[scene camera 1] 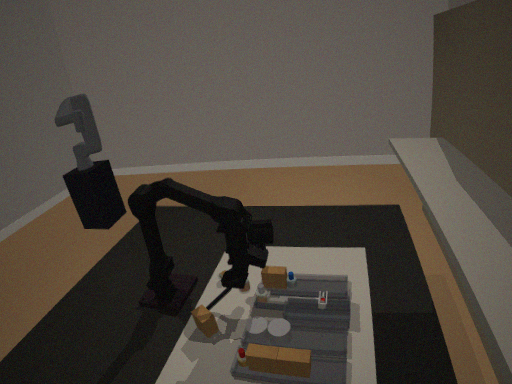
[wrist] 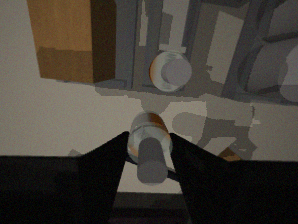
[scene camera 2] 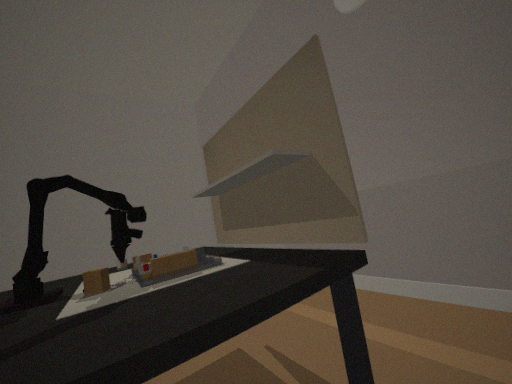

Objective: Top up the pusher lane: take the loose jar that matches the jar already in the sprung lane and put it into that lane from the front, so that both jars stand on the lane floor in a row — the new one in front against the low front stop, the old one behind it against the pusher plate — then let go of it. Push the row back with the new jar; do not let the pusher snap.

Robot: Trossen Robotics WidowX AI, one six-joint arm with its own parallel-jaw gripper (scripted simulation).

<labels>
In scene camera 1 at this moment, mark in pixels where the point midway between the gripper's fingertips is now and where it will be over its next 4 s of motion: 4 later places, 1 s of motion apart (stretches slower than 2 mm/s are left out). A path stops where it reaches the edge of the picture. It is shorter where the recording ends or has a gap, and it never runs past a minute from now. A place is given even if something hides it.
My gripper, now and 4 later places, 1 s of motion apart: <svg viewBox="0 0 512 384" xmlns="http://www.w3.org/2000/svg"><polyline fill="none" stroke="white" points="243,283 247,283 249,289 250,289 254,290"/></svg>
</labels>
